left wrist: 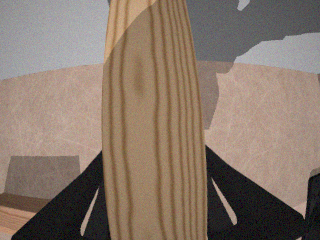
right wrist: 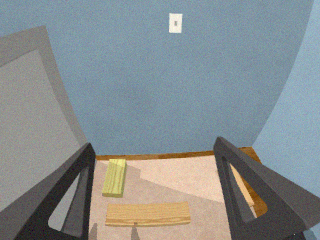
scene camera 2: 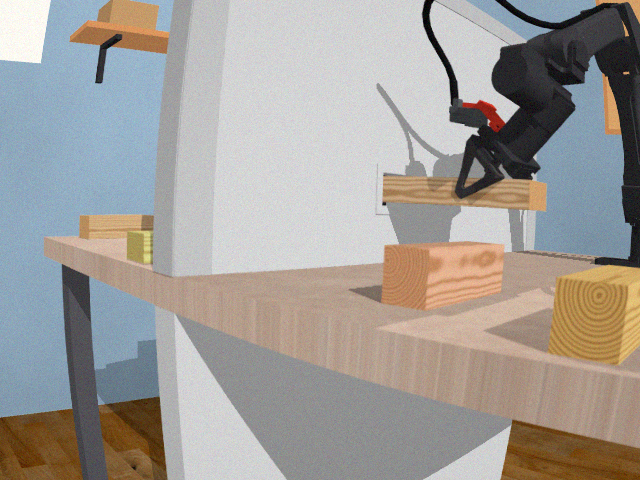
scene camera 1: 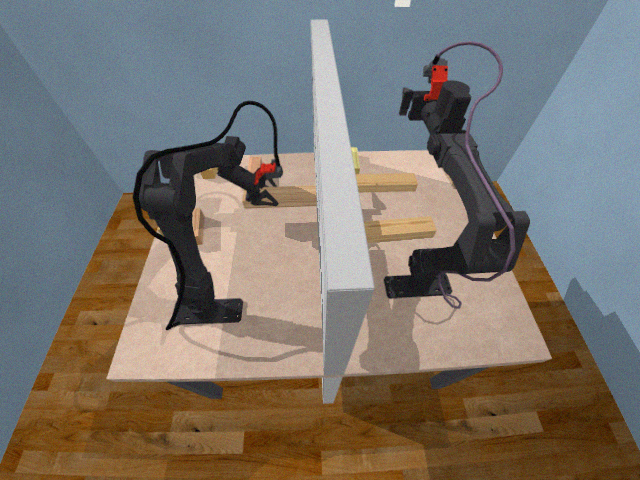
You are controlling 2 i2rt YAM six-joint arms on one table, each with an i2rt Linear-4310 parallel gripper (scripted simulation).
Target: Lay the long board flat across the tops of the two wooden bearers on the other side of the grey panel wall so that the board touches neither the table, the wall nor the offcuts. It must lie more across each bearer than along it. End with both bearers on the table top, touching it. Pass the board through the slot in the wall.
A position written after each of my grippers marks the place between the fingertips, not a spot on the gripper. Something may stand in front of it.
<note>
In view: my left gripper [scene camera 2: 468, 196], my right gripper [scene camera 1: 420, 89] and a long board [scene camera 2: 521, 194].
The long board shows as well in the left wrist view [left wrist: 153, 145] and in scene camera 1 [scene camera 1: 287, 196]. My left gripper also shows in the left wrist view [left wrist: 153, 147] and in scene camera 1 [scene camera 1: 278, 198]. My right gripper shows as well in the right wrist view [right wrist: 154, 146]. The right wrist view does not show the long board: it is out of frame.
</note>
